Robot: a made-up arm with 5 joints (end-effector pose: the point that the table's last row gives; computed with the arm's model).
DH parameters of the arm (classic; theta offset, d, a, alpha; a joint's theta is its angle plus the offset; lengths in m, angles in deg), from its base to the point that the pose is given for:
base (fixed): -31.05 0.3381 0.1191 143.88
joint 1: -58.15 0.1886 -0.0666 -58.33
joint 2: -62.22 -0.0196 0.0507 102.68
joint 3: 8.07 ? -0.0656 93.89
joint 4: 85.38 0.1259 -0.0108 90
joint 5: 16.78 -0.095 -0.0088 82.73
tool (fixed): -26.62 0.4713 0 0
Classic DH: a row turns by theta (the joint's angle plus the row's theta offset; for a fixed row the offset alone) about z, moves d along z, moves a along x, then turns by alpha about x.
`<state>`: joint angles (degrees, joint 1 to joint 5).
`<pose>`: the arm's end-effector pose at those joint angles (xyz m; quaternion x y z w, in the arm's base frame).
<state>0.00 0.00 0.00 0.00 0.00</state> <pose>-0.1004 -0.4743 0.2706 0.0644 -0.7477 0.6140 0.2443</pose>
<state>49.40 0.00 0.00 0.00 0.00</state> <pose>-0.2915 -0.2788 0.2204 -0.3546 -0.6746 0.5840 0.2796</pose>
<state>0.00 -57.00 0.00 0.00 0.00</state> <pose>0.0527 -0.4469 0.3697 0.3596 -0.4617 0.6263 0.5149</pose>
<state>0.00 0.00 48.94 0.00 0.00</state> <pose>-0.0957 -0.2974 0.4774 -0.0345 -0.4324 0.8768 0.2074</pose>
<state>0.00 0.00 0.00 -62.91 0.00</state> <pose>-0.0688 -0.4743 0.1483 0.2655 0.7654 -0.5574 0.1818</pose>
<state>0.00 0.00 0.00 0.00 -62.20</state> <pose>0.3653 -0.3460 0.2707 -0.4413 0.6070 -0.6520 0.1079</pose>
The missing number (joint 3, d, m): -0.0291
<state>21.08 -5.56 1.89 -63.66 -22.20</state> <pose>-0.0926 -0.4407 0.3444 0.2679 0.5793 -0.7375 0.2210</pose>
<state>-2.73 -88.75 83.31 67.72 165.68</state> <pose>-0.6391 -0.3258 0.1390 0.6757 -0.0796 -0.6213 0.3886</pose>
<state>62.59 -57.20 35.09 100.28 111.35</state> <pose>0.4816 0.2070 0.0114 -0.2540 0.6710 0.2327 0.6566</pose>
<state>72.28 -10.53 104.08 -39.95 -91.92</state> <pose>0.5533 -0.1892 0.1516 0.4917 0.2352 0.6830 0.4863</pose>
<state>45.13 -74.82 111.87 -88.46 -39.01</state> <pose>0.2029 0.2042 0.1778 -0.6606 -0.0228 -0.6552 0.3659</pose>
